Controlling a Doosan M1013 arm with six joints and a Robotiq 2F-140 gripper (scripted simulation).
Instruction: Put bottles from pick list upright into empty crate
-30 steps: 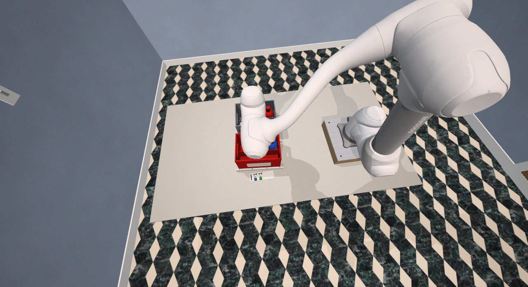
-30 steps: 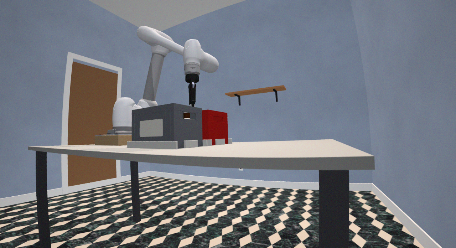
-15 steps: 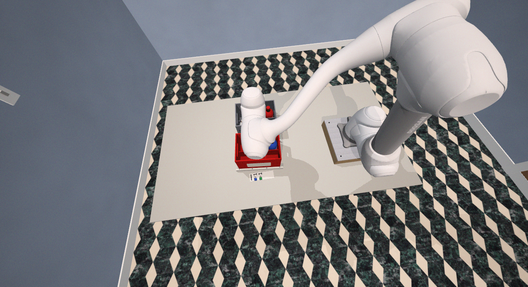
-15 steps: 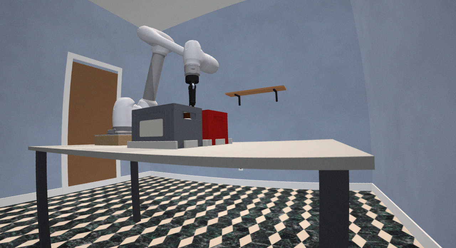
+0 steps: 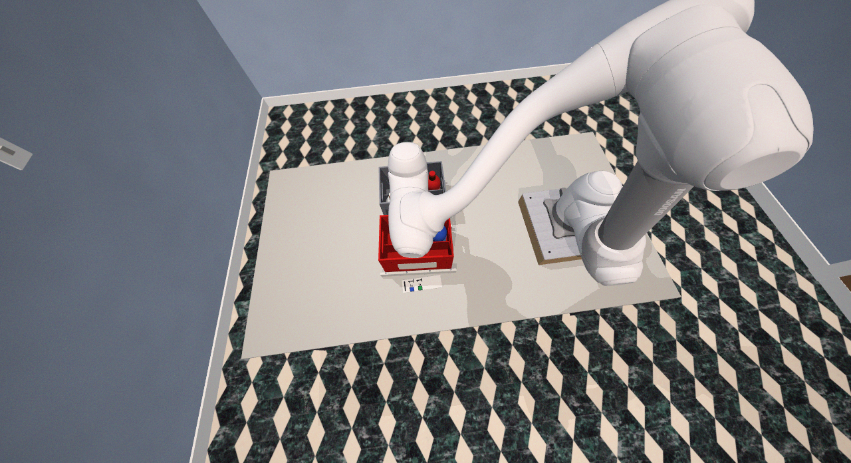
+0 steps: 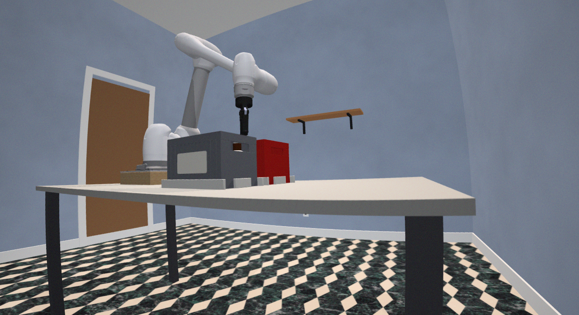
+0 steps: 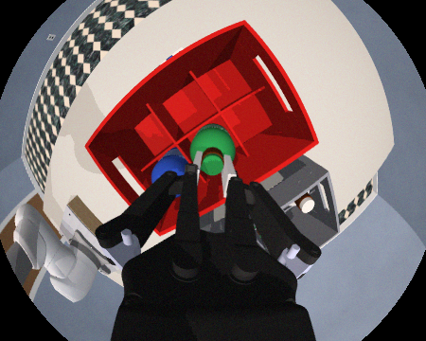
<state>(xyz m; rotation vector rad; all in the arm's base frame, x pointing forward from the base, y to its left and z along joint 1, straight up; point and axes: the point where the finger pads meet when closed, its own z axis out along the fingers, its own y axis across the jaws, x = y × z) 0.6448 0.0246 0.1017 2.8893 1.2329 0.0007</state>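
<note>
Now: hand 8 cm above the green-label bottle. The rest, counted from my hand: white-label bottle 15 cm to the right, 9 cm below, 9 cm ahead; then blue-label bottle 9 cm below, 9 cm behind, 1 cm to the left; then red crate 9 cm below, 5 cm to the left.
</note>
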